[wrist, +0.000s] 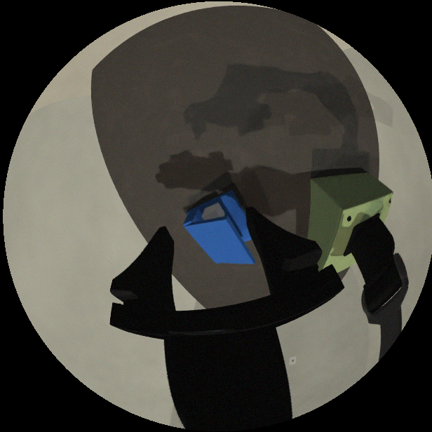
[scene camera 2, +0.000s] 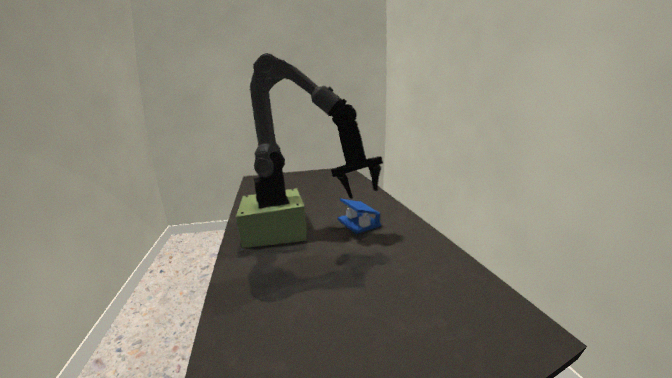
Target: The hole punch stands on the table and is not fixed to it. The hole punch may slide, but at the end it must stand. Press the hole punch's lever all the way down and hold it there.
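Observation:
The blue hole punch [scene camera 2: 358,229] [wrist: 235,208] stands on the dark table [scene camera 2: 425,300] [wrist: 150,90], with pale parts between its base and its lever. Its lever [scene camera 2: 361,206] [wrist: 220,242] is raised and slopes, its free end higher on the side towards the green block in the scene view. My gripper [scene camera 2: 363,193] [wrist: 206,225] is open and points down, with nothing between its fingers. The fingertips are a little above the lever in the scene view and apart from it. In the wrist view the punch shows between the fingers, nearer to the right one.
The green block [scene camera 2: 272,227] [wrist: 325,220] carries the arm's base and stands on the table beside the hole punch, with a gap between them. The arm's shadow falls on the table. The table's long edge [scene camera 2: 465,254] runs beyond the punch, with a wall behind it.

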